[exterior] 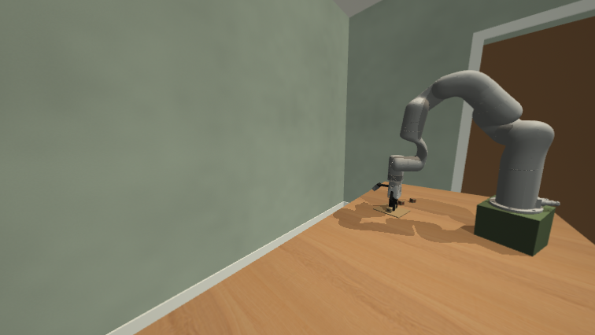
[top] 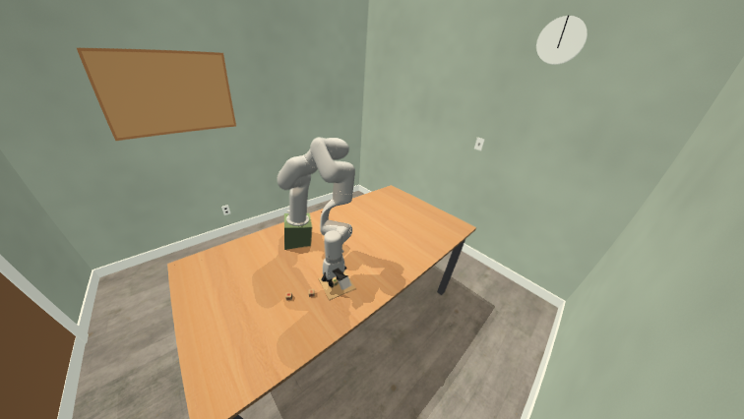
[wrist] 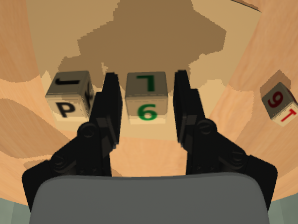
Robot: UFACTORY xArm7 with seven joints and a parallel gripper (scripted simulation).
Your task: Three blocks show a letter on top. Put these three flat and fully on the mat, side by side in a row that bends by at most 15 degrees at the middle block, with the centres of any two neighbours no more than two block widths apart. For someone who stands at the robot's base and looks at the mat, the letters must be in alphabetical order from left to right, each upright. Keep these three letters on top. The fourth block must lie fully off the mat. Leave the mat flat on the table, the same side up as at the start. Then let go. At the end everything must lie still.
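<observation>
My hand is 10 mm above the green-topped block. From my hand the other things lie so: tan mat 20 mm below, 10 mm to the left, 10 mm ahead.
</observation>
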